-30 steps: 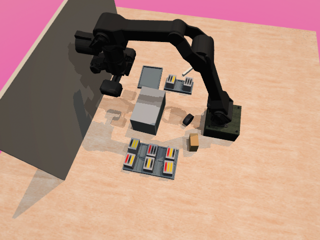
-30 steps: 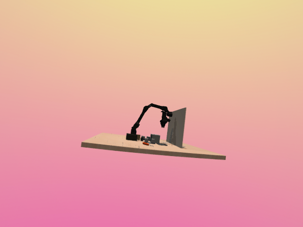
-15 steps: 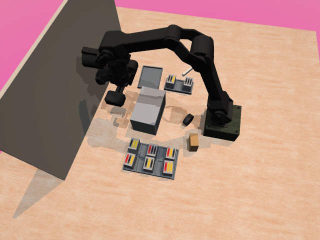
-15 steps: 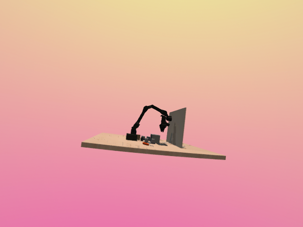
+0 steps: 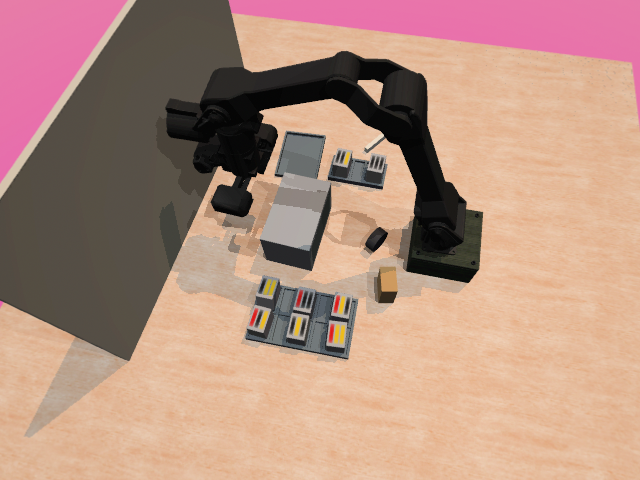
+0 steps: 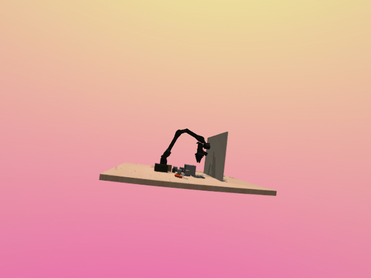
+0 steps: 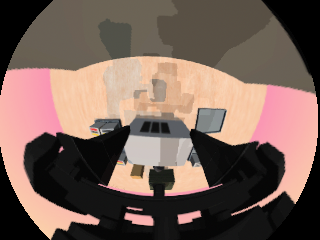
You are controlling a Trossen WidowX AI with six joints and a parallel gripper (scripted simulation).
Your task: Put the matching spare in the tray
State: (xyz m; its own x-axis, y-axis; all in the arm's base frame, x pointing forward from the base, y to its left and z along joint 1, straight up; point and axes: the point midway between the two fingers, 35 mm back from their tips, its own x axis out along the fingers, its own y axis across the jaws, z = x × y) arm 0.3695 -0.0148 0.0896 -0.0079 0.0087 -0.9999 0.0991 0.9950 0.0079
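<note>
Now: gripper tip 230 mm past the grey spare, 160 mm to the left of it and 90 mm above it. Round my gripper tip: grey tray (50 mm behind, 190 mm to the right, 130 mm below); tall dark panel (160 mm ahead, 20 mm to the right, 90 mm above); grey mounted unit (80 mm behind, 20 mm to the left, 80 mm below).
</note>
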